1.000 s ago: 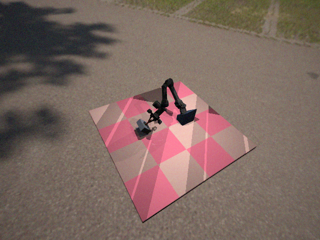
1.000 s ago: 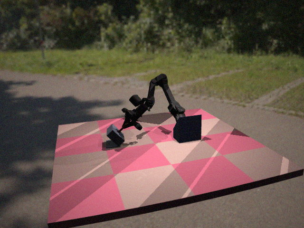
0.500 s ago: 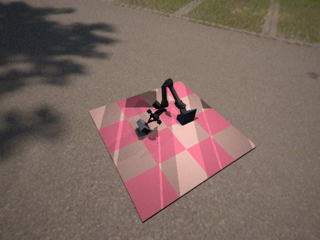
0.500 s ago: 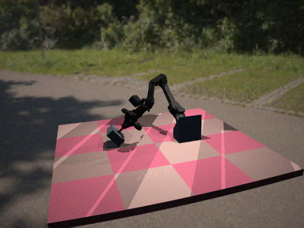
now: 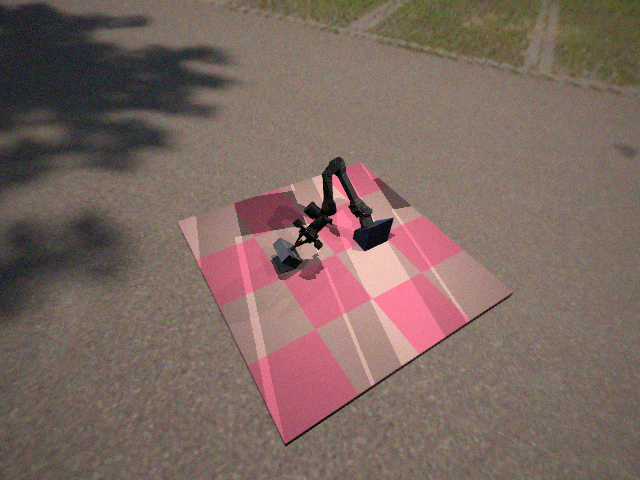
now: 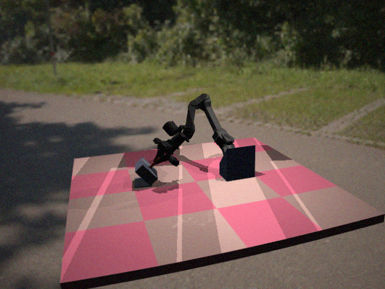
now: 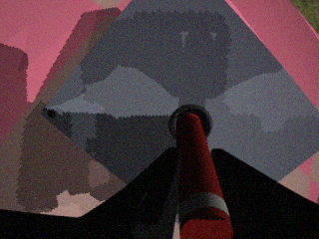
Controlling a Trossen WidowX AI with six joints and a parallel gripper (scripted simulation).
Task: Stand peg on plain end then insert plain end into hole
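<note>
The sloped panel is 50 mm ahead of my gripper tip, 10 mm to the right of it and 40 mm below it. From my gripper tip the other things lie so: peg 10 mm behind, 10 mm above.
</note>
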